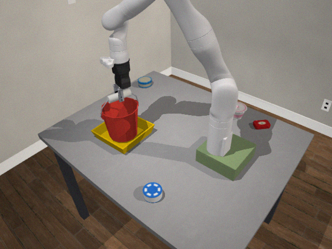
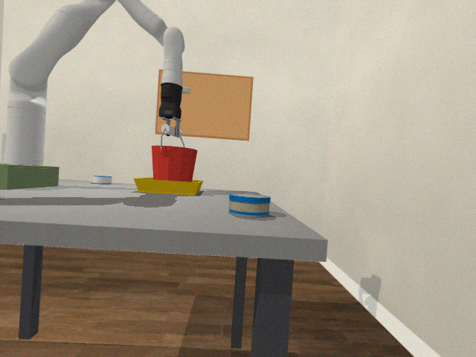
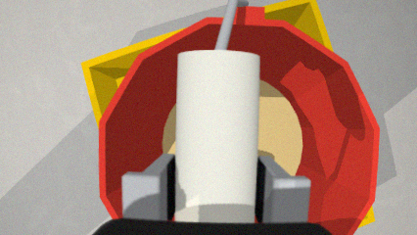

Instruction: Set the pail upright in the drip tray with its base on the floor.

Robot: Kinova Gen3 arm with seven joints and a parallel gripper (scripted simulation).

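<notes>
Right now the red pail is 90 mm below my hand and 10 mm ahead of it. From my hand the other things lie so: blue-and-white puck 340 mm behind, 210 mm below, 180 mm to the left; yellow drip tray 220 mm below, 10 mm ahead; pail handle 30 mm below, 10 mm ahead.
</notes>
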